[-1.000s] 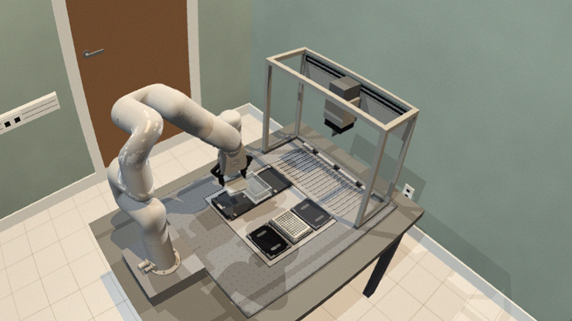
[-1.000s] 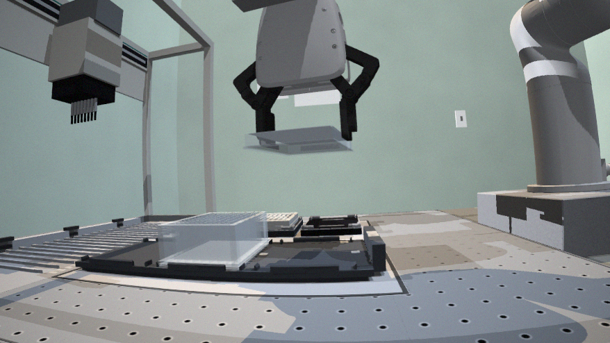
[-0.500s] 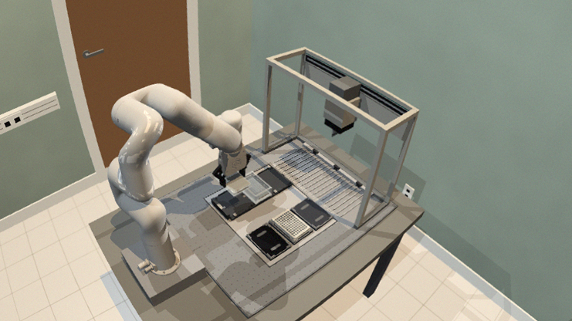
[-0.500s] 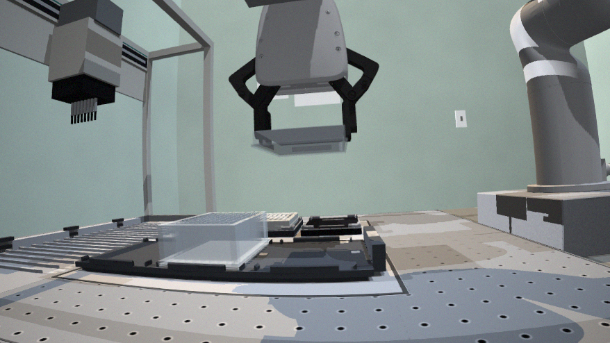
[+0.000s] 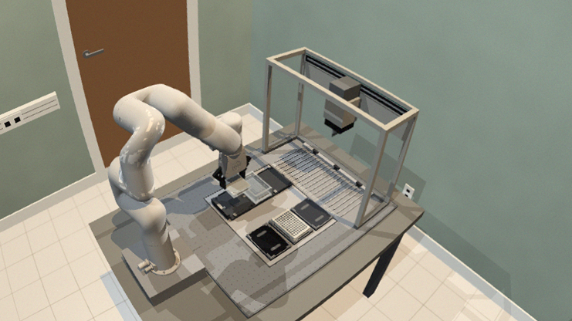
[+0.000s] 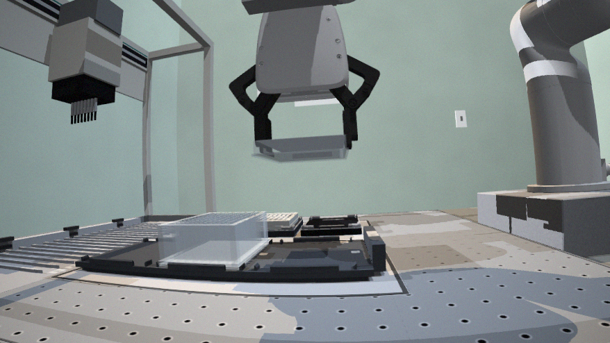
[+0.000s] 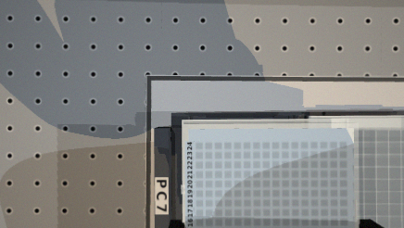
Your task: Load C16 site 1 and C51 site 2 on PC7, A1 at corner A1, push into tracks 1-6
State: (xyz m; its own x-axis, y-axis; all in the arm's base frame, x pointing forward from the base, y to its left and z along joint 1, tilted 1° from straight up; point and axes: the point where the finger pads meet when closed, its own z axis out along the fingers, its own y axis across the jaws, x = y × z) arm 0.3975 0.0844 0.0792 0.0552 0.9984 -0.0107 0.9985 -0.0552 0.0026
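My hand is 100 mm short of the carrier PC7, 10 mm to the left of it and 120 mm above it. From my hand the other things lie so: 384-well plate C16 (10 mm below); then nest S3 (190 mm ahead, 240 mm to the right, 130 mm below); then nest S1 (30 mm behind, 230 mm to the right, 130 mm below).
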